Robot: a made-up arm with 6 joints.
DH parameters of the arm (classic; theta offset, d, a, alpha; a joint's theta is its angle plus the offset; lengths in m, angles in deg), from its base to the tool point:
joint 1: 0 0.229 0 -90
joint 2: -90 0 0.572 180
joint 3: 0 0 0 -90
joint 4: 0 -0.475 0 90
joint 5: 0 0.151 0 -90
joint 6: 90 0 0 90
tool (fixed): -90 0 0 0
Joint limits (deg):
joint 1: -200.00..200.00
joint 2: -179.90..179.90
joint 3: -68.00..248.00
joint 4: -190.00..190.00
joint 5: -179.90..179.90
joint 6: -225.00..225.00
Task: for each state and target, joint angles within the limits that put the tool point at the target. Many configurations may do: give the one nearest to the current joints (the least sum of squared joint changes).
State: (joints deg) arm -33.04 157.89 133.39 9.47 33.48 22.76
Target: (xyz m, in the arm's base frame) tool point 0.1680 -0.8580 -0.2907
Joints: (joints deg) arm -69.02 135.78 120.77 5.23 33.48 22.76
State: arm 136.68 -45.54 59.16 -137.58 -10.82 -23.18
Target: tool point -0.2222 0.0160 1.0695
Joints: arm 145.82 -19.27 31.04 -137.66 -10.82 -23.18
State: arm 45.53 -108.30 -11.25 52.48 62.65 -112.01
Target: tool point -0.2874 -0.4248 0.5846
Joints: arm 44.78 -103.13 -32.94 48.98 62.65 -112.01
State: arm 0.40 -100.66 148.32 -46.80 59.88 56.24
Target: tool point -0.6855 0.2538 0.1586
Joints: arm -29.62 -53.77 194.95 -38.48 59.88 56.24
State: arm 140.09 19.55 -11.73 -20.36 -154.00 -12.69
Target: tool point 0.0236 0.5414 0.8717
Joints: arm 103.45 5.12 17.01 -9.69 -154.00 -12.69
